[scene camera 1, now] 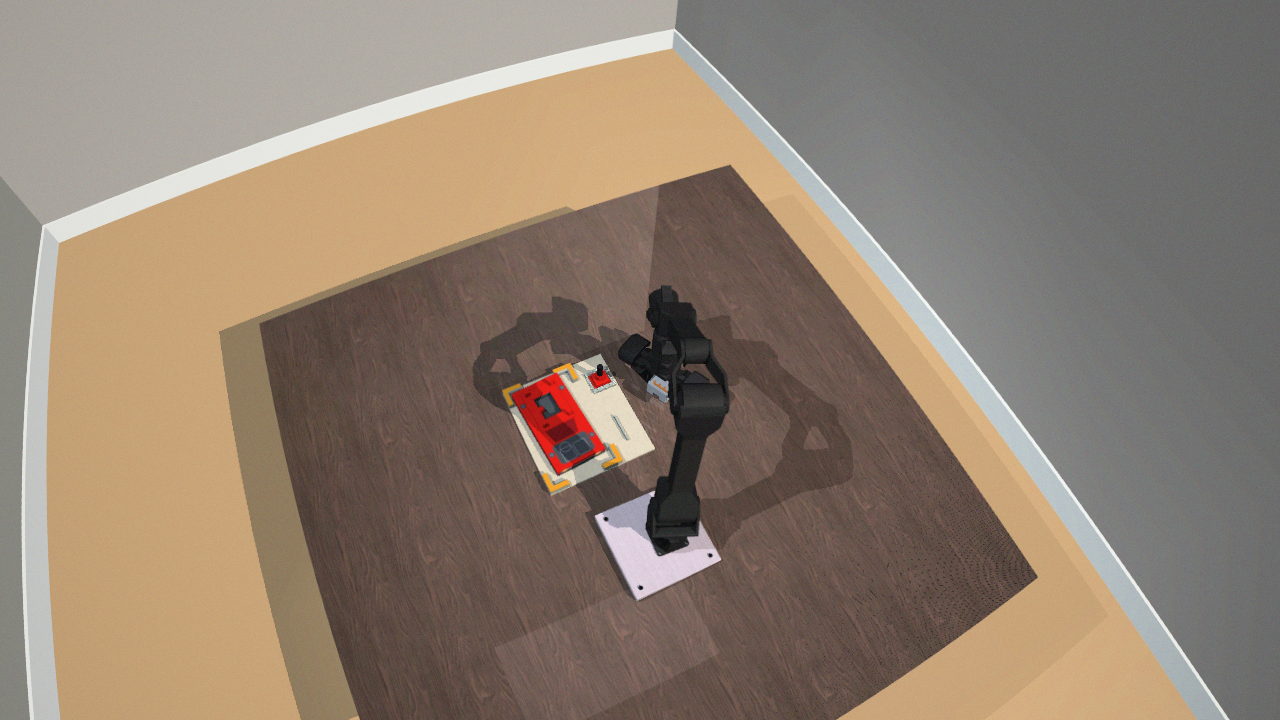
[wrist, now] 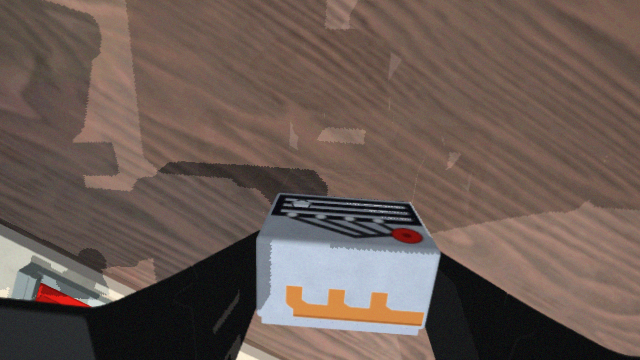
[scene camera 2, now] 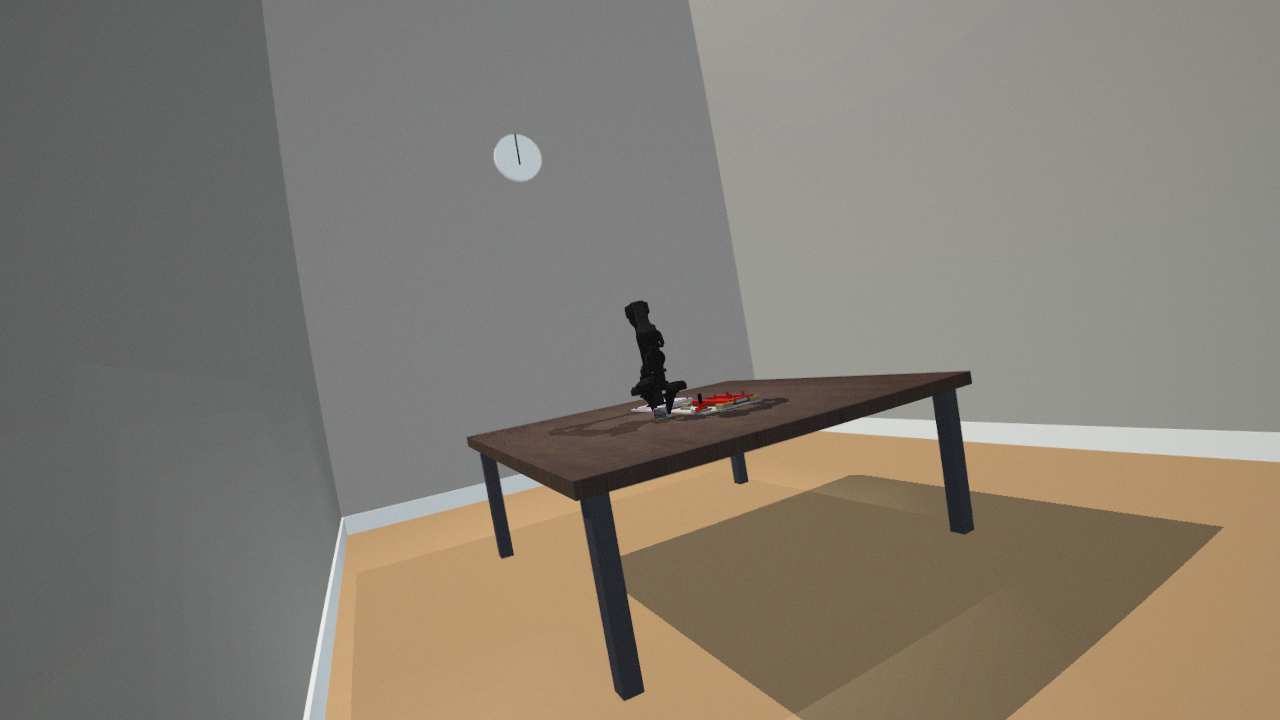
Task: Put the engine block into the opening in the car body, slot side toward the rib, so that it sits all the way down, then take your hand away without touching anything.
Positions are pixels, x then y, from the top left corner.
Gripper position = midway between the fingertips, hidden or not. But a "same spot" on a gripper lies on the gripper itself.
My gripper shows in scene camera 1 (660, 389), in the wrist view and in scene camera 2. One and the same spot on my gripper: (wrist: 211, 303) is (scene camera 2: 665, 401).
